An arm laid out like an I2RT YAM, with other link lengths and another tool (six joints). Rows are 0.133 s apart.
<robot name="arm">
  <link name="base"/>
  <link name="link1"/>
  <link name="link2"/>
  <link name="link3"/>
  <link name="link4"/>
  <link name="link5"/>
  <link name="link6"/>
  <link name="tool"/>
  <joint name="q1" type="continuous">
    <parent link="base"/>
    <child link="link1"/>
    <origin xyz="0 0 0.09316" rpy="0 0 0"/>
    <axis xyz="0 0 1"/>
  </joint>
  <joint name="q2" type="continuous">
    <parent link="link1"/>
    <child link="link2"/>
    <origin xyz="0.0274 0.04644 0.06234" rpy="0 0 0"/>
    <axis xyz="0 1 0"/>
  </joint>
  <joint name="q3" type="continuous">
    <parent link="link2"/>
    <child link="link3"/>
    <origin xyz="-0.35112 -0.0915 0" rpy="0 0 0"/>
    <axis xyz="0 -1 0"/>
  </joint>
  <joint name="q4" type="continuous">
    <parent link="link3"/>
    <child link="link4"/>
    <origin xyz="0.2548 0.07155 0.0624" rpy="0 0 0"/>
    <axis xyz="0 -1 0"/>
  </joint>
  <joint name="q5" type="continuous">
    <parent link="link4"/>
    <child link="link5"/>
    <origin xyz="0.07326 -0.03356 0.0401" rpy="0 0 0"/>
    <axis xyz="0 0 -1"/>
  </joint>
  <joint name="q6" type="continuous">
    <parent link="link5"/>
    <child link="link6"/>
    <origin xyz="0.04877 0 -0.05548" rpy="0 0 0"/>
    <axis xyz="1 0 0"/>
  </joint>
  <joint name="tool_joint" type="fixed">
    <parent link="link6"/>
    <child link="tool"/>
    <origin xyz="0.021 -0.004 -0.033" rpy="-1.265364 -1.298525 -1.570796"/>
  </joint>
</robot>
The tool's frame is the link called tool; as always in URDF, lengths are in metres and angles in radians. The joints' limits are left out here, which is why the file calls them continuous.
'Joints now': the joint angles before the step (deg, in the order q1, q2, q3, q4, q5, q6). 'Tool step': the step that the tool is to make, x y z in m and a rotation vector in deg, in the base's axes. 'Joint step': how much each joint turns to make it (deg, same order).
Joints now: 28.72, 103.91, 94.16, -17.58, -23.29, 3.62
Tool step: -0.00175, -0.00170, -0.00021, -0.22, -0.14, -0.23
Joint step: -0.03, -0.42, -0.56, 0.10, 0.30, -0.15
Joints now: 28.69, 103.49, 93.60, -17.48, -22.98, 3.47
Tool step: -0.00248, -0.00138, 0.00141, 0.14, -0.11, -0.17
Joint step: 0.00, -0.54, -0.49, 0.17, 0.12, 0.15
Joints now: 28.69, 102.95, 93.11, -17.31, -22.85, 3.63
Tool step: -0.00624, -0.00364, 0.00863, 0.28, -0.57, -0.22
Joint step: 0.00, -1.35, -0.09, -0.59, 0.21, 0.08
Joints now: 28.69, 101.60, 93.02, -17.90, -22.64, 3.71
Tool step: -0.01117, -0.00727, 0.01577, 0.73, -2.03, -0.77
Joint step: -0.01, -2.73, -0.75, 0.15, 0.83, 0.03
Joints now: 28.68, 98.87, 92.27, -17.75, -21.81, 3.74
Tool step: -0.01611, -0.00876, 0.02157, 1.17, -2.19, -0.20
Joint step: 0.04, -3.38, -0.23, -0.64, 0.23, 0.07
